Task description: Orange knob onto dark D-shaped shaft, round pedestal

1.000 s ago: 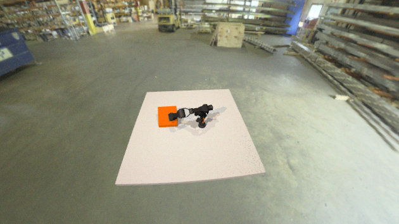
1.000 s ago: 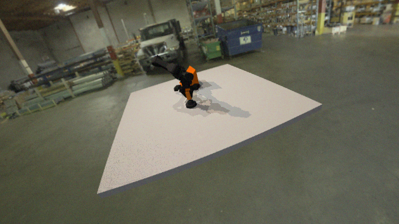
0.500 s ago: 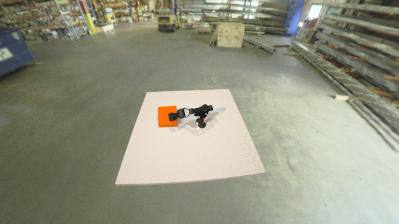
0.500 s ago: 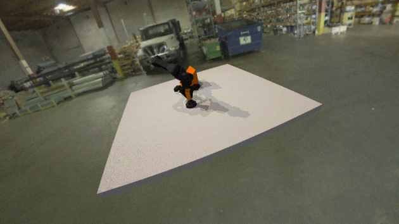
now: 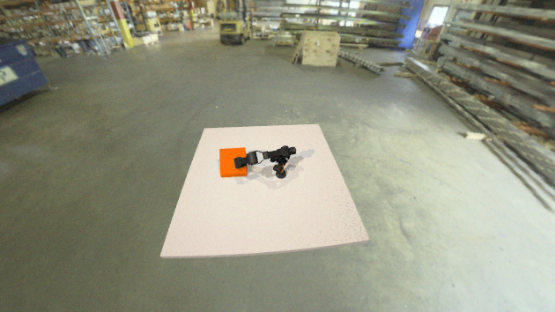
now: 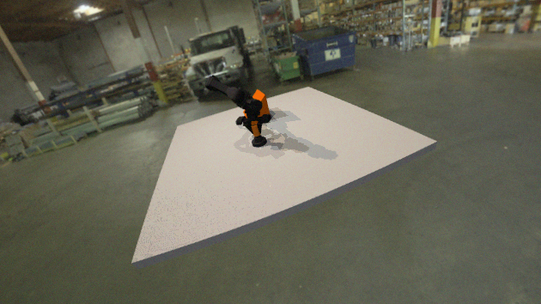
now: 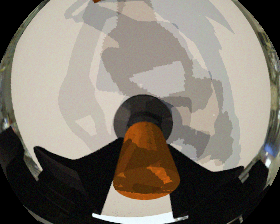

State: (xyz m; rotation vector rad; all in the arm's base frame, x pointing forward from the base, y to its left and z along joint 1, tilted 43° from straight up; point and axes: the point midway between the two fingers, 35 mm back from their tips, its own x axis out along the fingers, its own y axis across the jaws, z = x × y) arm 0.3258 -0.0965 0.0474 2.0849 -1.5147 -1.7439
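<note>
The dark round pedestal lies 30 mm below my gripper tip. Round my gripper tip: orange knob 20 mm above.
</note>
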